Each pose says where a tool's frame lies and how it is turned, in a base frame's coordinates. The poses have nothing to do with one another.
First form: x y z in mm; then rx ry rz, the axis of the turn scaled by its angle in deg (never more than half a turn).
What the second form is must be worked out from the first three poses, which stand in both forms.
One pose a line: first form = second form
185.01 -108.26 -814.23 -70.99 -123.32 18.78 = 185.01 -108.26 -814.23 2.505 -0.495 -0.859 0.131
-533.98 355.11 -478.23 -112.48 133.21 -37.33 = -533.98 355.11 -478.23 3.112 -0.631 0.747 -0.209
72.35 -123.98 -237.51 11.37 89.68 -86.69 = 72.35 -123.98 -237.51 2.186 0.091 0.716 -0.692
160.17 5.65 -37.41 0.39 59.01 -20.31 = 160.17 5.65 -37.41 1.089 0.006 0.946 -0.325
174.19 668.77 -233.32 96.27 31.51 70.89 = 174.19 668.77 -233.32 2.158 0.779 0.255 0.573
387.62 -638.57 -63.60 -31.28 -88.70 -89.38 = 387.62 -638.57 -63.60 2.265 -0.241 -0.684 -0.689
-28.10 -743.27 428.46 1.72 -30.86 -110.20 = -28.10 -743.27 428.46 1.998 0.015 -0.270 -0.963
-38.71 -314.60 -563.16 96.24 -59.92 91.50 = -38.71 -314.60 -563.16 2.543 0.661 -0.411 0.628
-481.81 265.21 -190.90 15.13 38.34 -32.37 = -481.81 265.21 -190.90 0.915 0.289 0.732 -0.618
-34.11 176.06 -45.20 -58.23 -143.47 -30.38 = -34.11 176.06 -45.20 2.754 -0.369 -0.909 -0.193
